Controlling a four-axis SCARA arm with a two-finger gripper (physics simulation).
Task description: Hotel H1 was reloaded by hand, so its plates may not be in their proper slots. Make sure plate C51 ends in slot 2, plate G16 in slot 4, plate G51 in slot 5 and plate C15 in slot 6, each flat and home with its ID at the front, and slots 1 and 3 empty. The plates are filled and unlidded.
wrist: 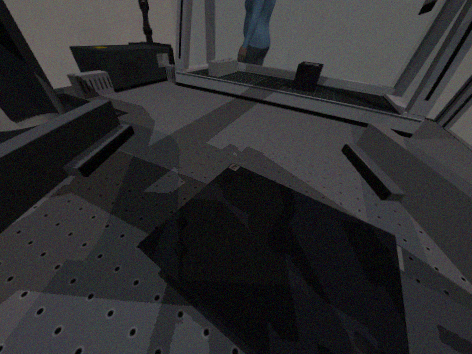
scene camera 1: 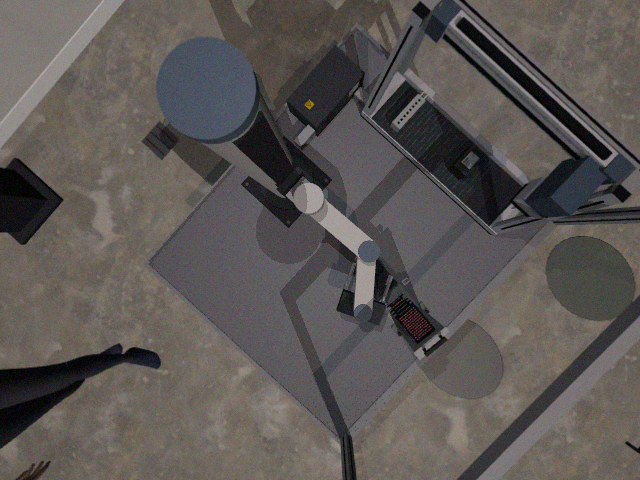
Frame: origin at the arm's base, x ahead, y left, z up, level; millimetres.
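Seen in the pictures: gripper, fingertip midpoint: [wrist: 240, 126]; arm's base, origin of the base link: [wrist: 31, 125].
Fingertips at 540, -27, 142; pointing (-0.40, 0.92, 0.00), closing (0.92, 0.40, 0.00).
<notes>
Offsets run from my fingertips to a thing's top centre, as dx, dy, dz. "pt": to the spot under its first point.
A plate with red wells @[+220, -43, +155] [scene camera 1: 413, 320] shows inside the dark rack at the right front of the deck, at the lower right of scene camera 1. Its ID, its slot and any plates under it cannot be made out. My gripper [scene camera 1: 370, 281] [wrist: 240, 126] is open and empty, under the forearm and to the left of the rack. In the wrist view its two fingertips stand wide apart. A dark, flat-topped angular object @[+48, -21, -60] [wrist: 270, 235] with a small pale tag at its far corner lies below and between the fingers. It is too dark to identify.
A framed enclosure [wrist: 300, 104] with a dark floor stands at the upper right of scene camera 1. A white slotted strip @[pt -336, +591, -36] [scene camera 1: 408, 111] and a small dark block @[pt -19, +587, -9] [scene camera 1: 466, 161] [wrist: 308, 75] are inside. A dark box [scene camera 1: 325, 87] [wrist: 120, 65] stands beside it. The arm's thick column [scene camera 1: 206, 87] is at the upper left.
</notes>
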